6 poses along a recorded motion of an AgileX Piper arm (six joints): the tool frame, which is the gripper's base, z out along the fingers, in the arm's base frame.
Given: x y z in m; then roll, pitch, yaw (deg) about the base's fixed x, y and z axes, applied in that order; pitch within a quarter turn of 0, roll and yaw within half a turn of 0.
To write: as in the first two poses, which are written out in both.
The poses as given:
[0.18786, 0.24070, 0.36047, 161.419, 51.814, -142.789]
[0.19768, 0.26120, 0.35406, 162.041, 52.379, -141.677]
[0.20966, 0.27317, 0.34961, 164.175, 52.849, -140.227]
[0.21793, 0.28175, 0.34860, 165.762, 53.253, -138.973]
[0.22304, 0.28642, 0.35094, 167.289, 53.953, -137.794]
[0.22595, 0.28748, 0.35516, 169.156, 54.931, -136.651]
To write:
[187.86, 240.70, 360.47, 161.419, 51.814, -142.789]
[197.68, 261.20, 354.06, 162.041, 52.379, -141.677]
[209.66, 273.17, 349.61, 164.175, 52.849, -140.227]
[217.93, 281.75, 348.60, 165.762, 53.253, -138.973]
[223.04, 286.42, 350.94, 167.289, 53.953, -137.794]
[225.95, 287.48, 355.16, 169.156, 54.931, -136.651]

